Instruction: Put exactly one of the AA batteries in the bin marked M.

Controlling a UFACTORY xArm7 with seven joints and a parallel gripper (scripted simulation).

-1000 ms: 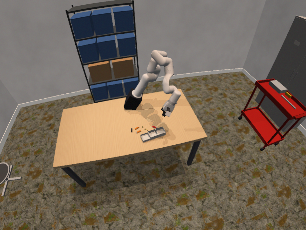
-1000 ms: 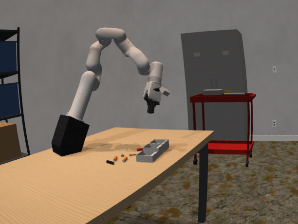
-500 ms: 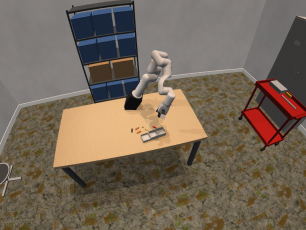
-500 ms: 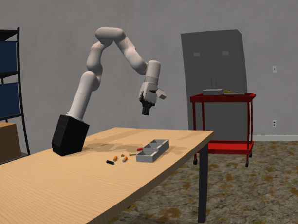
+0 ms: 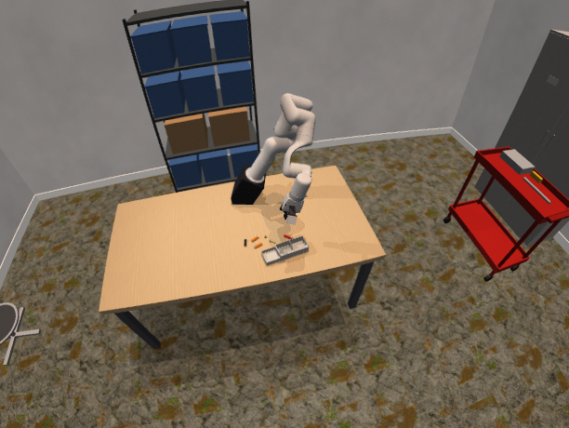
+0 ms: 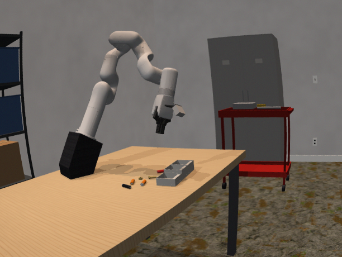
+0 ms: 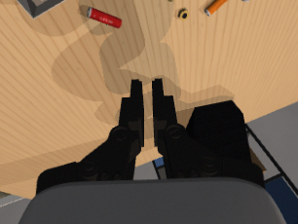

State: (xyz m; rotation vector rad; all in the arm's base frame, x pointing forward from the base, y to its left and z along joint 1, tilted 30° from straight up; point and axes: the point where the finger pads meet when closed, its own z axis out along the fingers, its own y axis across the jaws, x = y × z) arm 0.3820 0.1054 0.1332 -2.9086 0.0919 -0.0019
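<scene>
Right now my hand is 90 mm short of the bin tray, 30 mm to the left of it and 190 mm above it. Round my hand: brass bolt: 90 mm to the right, 200 mm below; brass nut: 40 mm behind, 130 mm to the right, 200 mm below; red AA battery: 10 mm behind, 200 mm below.
</scene>
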